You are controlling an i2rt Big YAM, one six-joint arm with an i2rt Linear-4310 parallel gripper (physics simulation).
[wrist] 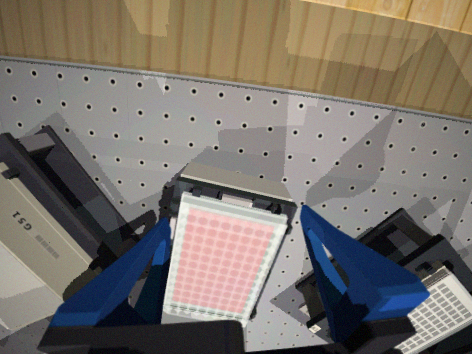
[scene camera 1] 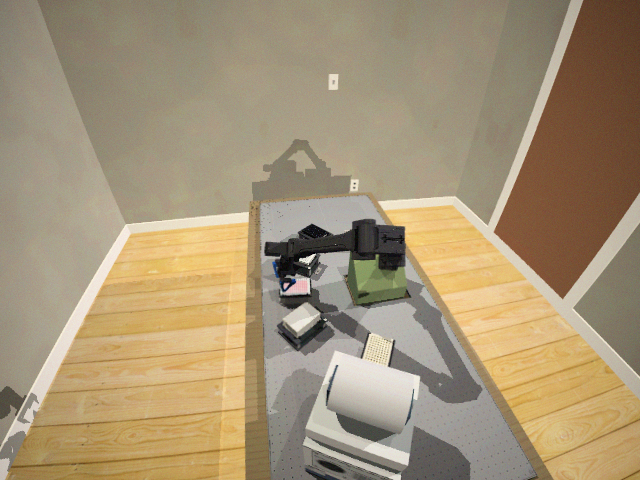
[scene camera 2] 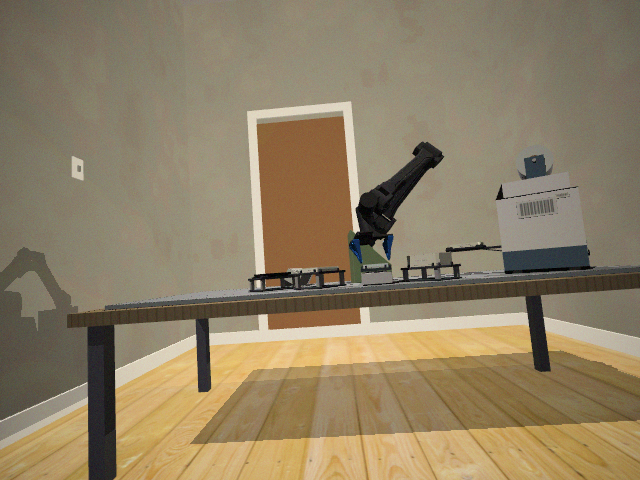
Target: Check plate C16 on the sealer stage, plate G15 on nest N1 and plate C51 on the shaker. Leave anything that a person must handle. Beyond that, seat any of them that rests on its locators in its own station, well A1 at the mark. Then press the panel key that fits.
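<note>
My gripper (scene camera 1: 282, 280) (scene camera 2: 374, 259) (wrist: 234, 217) is open and empty, low above a pink-welled plate (scene camera 1: 296, 286) (wrist: 222, 260), with one finger on each side. This plate sits on a dark-topped block (scene camera 2: 376, 277) (wrist: 240, 188); its label does not show. In the wrist view, a beige block (scene camera 1: 302, 318) (scene camera 2: 426, 259) (wrist: 37, 230) on a dark station (scene camera 1: 299, 341) bears a label that looks like G51 or C51. A cream-welled plate (scene camera 1: 378, 348) (scene camera 2: 465, 246) lies on the raised stage of the white sealer (scene camera 1: 361, 439) (scene camera 2: 540, 222). Labels C16 and G15 cannot be read.
A white gridded plate (scene camera 1: 308, 259) (wrist: 442, 302) stands on a dark station beyond the pink-welled plate. A black rack (scene camera 1: 312, 231) lies farther back. The green arm base (scene camera 1: 376, 281) stands beside the stations. The front table edge (wrist: 200, 40) runs past the pink-welled plate.
</note>
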